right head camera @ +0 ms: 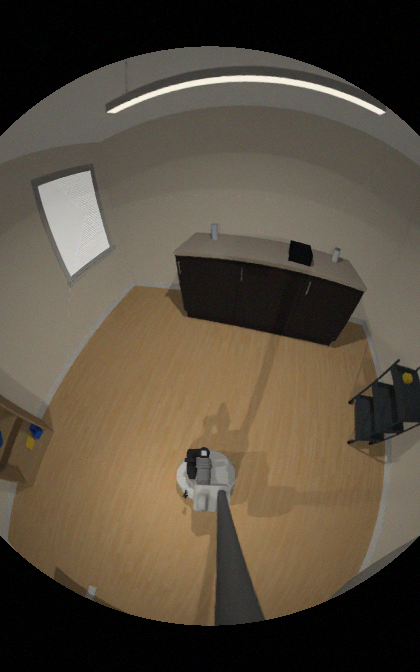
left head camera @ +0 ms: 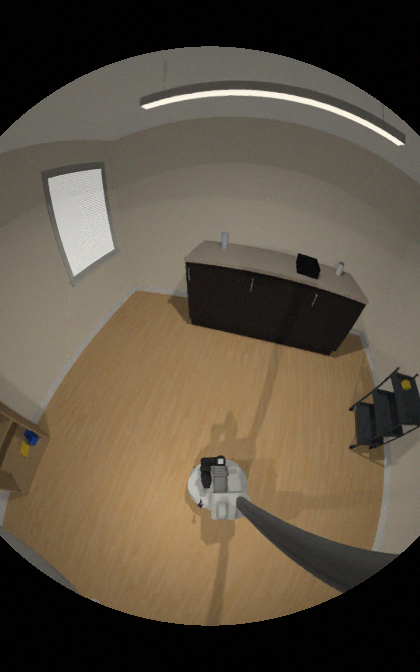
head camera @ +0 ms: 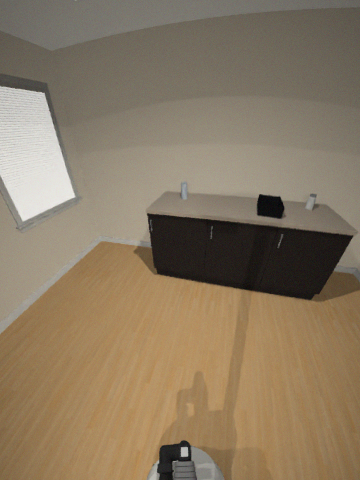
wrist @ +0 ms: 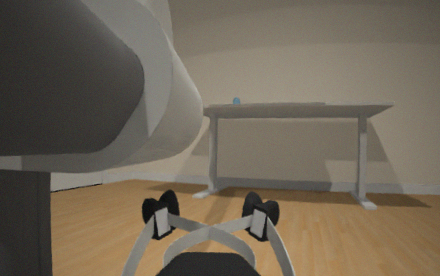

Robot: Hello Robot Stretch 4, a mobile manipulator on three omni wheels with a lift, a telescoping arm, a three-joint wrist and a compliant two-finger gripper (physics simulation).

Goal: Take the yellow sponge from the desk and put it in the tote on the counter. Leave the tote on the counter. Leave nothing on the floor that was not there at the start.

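Places are measured from the robot's base along level axes (x left, y ahead, z down), in metres.
Pixels of known places: gripper, fingertip midpoint: (wrist: 210, 206).
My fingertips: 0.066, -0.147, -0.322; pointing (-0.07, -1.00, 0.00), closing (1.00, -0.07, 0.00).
Behind a point stands the place of what it marks, as x, y, z.
A black tote (head camera: 270, 206) @(-0.779, 1.450, -0.979) (left head camera: 307, 266) (right head camera: 300, 253) stands on the right part of the counter (head camera: 225, 207) @(-0.455, 1.674, -0.883) (left head camera: 260, 259) (right head camera: 250, 247). A grey-white desk (wrist: 300, 112) @(0.648, -2.063, -0.668) stands against a wall in the wrist view, seen from below its top. A small blue thing (wrist: 236, 101) @(0.133, -2.486, -0.818) shows on its left part. I cannot make out the yellow sponge on this desk; most of its top surface is hidden by the low view. My gripper (wrist: 210, 206) @(0.066, -0.147, -0.322) is open and empty, its two fingertips well apart, with floor and the desk beyond them.
A pale cylinder (head camera: 184, 191) @(-0.068, 1.934, -0.968) and a white bottle (head camera: 311, 202) @(-1.265, 1.592, -0.960) stand on the counter. A dark cart (left head camera: 365, 420) (right head camera: 365, 415) with a yellow thing (left head camera: 406, 385) (right head camera: 407, 378) on top is at the right. A wooden shelf unit (left head camera: 37, 462) at the left holds blue and yellow things.
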